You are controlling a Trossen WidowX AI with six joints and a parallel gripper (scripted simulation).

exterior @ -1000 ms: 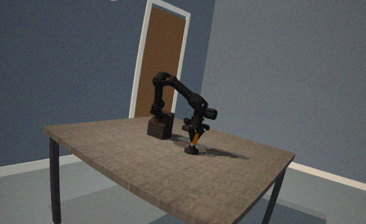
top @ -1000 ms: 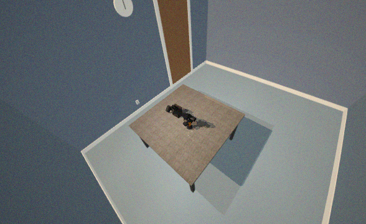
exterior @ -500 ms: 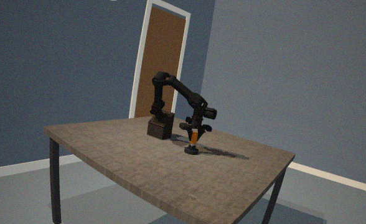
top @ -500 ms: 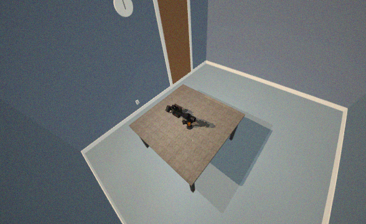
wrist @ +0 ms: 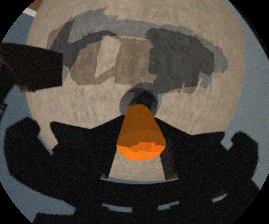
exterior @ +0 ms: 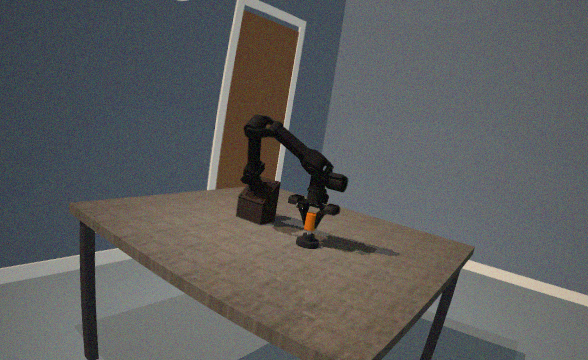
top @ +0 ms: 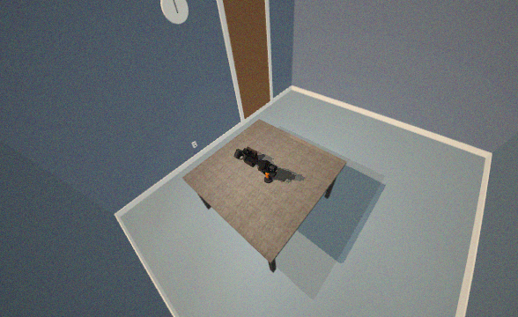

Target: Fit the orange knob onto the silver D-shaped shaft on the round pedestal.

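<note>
My gripper tip is now 4 cm above the dark round pedestal. Also, from my gripper tip: orange knob 3 cm above.
</note>
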